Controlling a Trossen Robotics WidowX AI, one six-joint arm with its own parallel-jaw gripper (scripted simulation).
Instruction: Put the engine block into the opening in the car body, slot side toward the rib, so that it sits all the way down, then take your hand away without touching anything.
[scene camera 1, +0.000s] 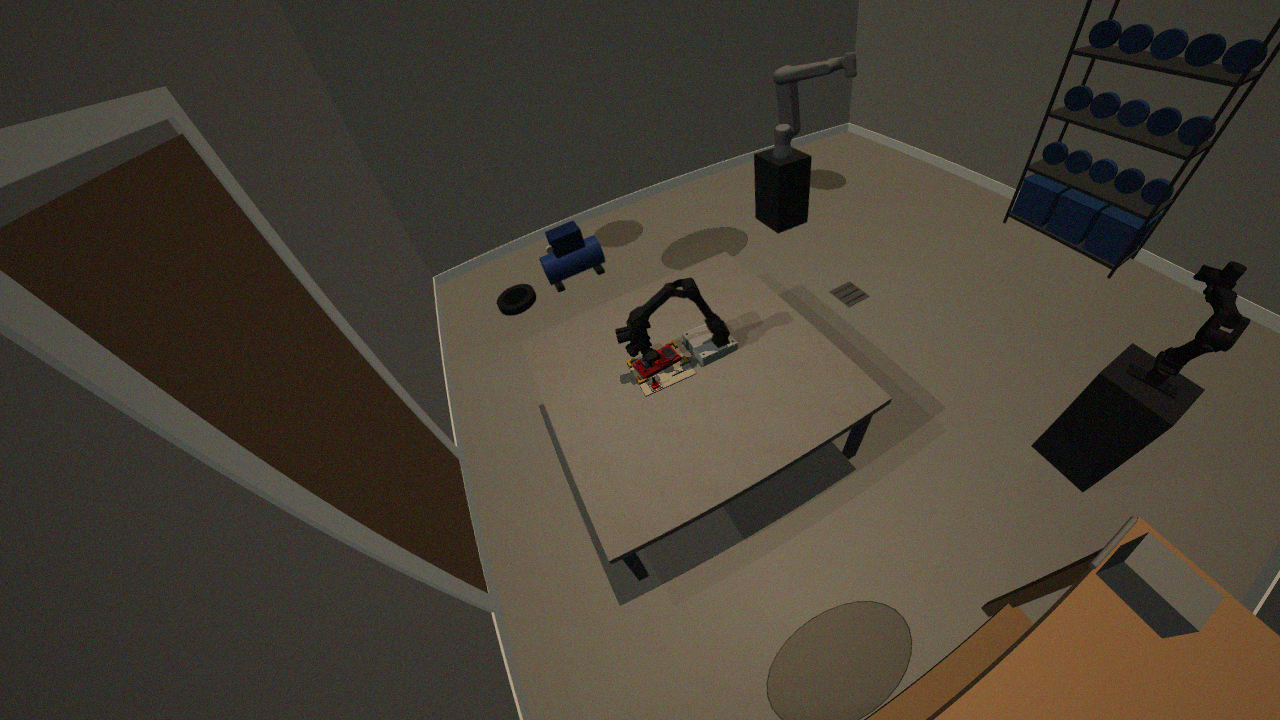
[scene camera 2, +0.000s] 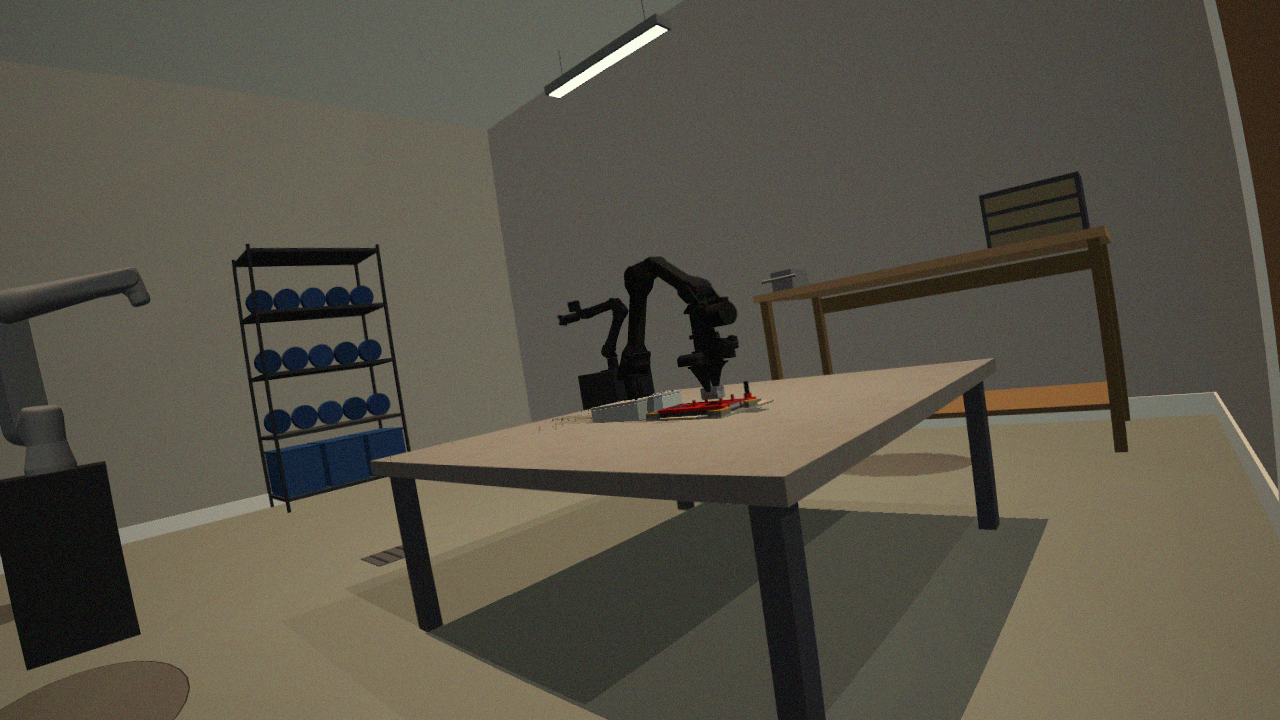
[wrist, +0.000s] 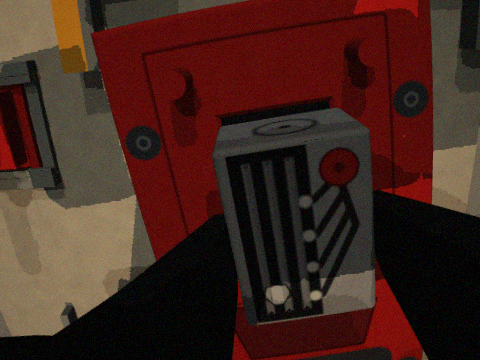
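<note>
A car body (scene camera 2: 696, 408) is part of the scene, and the wrist view shows the body (wrist: 172, 83) too. A grey engine block (wrist: 296, 191) is held by the gripper (scene camera 2: 712, 390), which the wrist view shows as well, with the gripper (wrist: 297, 219) in frame there.
</note>
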